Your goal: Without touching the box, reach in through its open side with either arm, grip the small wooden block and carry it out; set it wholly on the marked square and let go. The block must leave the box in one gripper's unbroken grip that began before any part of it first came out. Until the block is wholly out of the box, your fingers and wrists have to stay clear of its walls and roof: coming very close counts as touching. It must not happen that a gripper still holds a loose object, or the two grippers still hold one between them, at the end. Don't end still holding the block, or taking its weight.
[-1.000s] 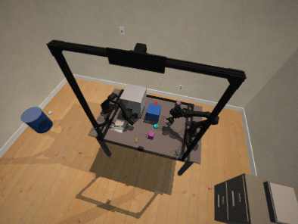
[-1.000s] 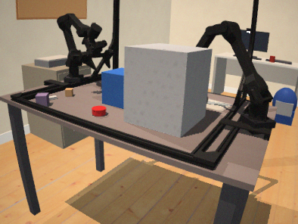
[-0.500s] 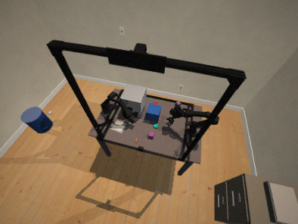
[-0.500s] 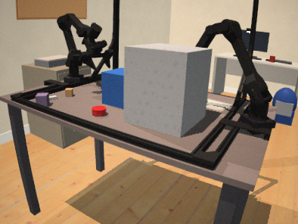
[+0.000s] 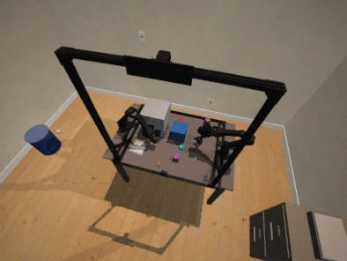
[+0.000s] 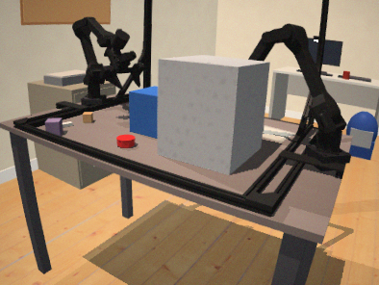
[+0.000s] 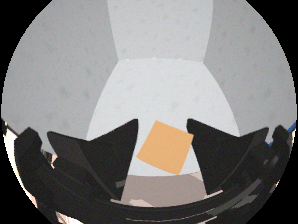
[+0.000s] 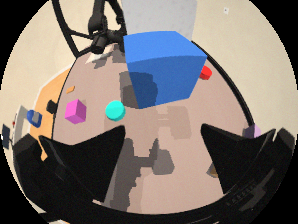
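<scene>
The marked square is 210 mm behind my left hand, 70 mm to the left of it and 40 mm below it. The rest, counted from my left hand: cyan disc 330 mm to the right, 80 mm behind, 30 mm below; red disc 240 mm to the right, 230 mm ahead, 30 mm below; magenta cube 320 mm to the right, 210 mm behind, 10 mm below.
</scene>
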